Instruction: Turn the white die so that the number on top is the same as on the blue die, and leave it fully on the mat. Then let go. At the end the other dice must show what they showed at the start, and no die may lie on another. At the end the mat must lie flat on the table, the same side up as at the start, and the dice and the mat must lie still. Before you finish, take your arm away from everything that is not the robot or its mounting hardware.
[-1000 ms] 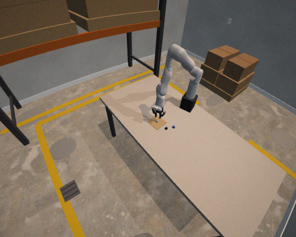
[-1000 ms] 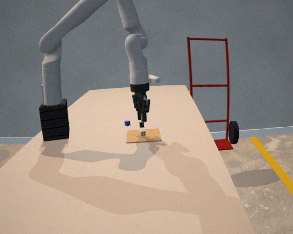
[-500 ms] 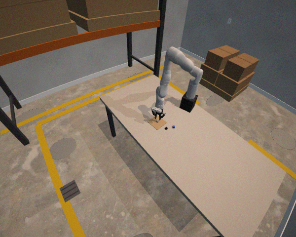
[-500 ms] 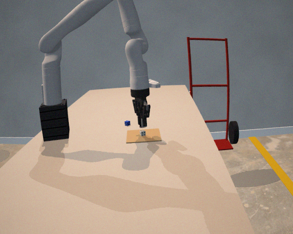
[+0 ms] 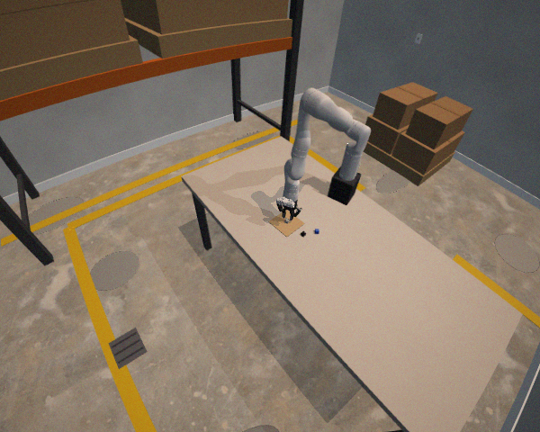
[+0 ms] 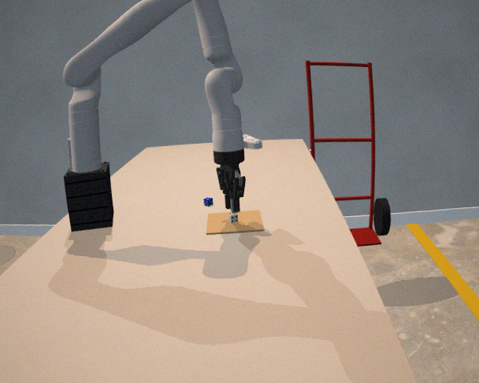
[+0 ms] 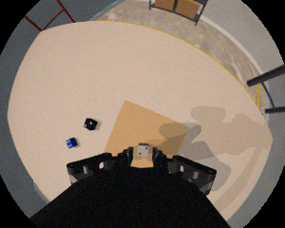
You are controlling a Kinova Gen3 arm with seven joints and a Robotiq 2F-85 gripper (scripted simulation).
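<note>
Now: the white die 40 mm below my hand. Round my hand: tan mat: 50 mm below; blue die: 90 mm behind, 140 mm to the left, 40 mm below; black die: 20 mm behind, 120 mm to the left, 40 mm below.
</note>
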